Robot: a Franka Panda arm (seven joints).
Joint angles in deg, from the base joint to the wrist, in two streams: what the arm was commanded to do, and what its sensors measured. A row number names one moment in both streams.
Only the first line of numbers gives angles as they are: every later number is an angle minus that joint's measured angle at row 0.
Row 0, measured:
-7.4 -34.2 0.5 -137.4 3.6 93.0 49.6
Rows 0 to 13, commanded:
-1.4 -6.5 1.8 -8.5 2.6 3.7 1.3
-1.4 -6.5 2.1 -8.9 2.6 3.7 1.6
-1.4 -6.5 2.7 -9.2 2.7 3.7 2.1
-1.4 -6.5 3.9 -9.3 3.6 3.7 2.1
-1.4 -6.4 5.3 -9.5 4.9 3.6 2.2
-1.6 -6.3 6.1 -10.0 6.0 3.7 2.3
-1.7 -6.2 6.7 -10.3 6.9 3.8 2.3
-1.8 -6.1 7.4 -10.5 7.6 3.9 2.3
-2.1 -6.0 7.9 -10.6 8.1 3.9 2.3
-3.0 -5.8 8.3 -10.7 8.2 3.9 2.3
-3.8 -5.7 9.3 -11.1 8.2 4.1 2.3
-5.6 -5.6 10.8 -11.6 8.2 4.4 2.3
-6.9 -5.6 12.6 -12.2 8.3 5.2 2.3
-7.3 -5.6 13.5 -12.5 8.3 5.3 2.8
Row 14, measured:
-3.4 -5.5 8.9 -10.9 7.0 3.2 2.0
